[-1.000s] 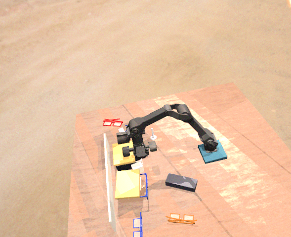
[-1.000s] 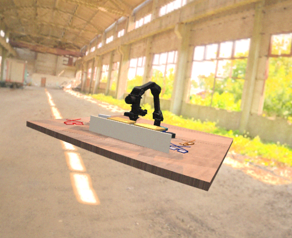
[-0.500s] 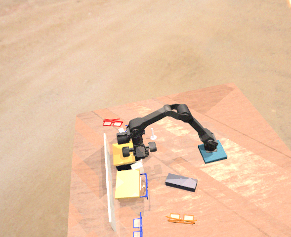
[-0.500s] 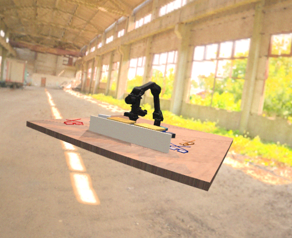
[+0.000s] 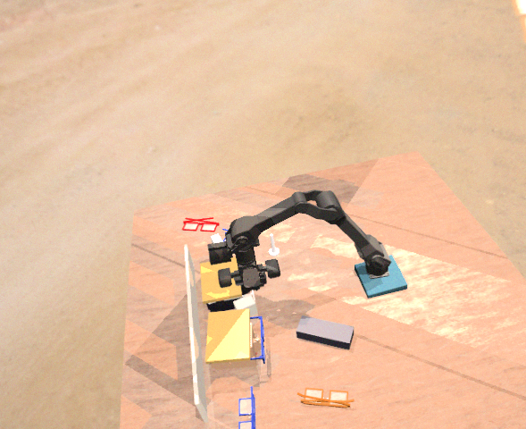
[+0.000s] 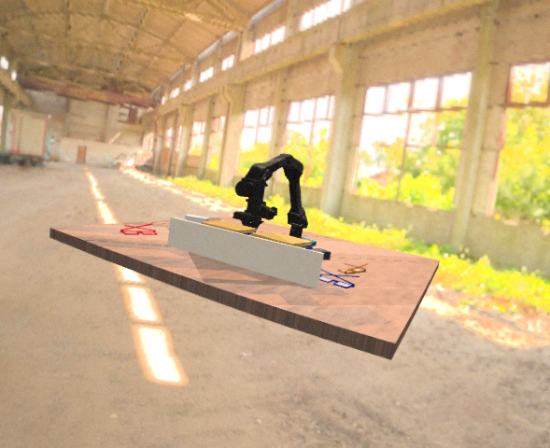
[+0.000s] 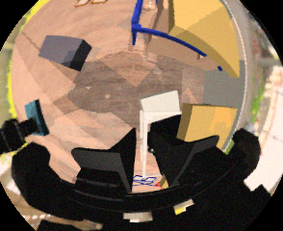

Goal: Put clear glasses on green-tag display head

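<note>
Right now my gripper tip is 30 mm short of the white cube, 30 mm to the right of it and 40 mm above it. From my gripper tip the other things lie so: long white panel (190 mm ahead, 90 mm to the left, 10 mm below); then yellow head (40 mm ahead, 190 mm to the left); then white peg (80 mm behind, 220 mm to the right, 40 mm below).
</note>
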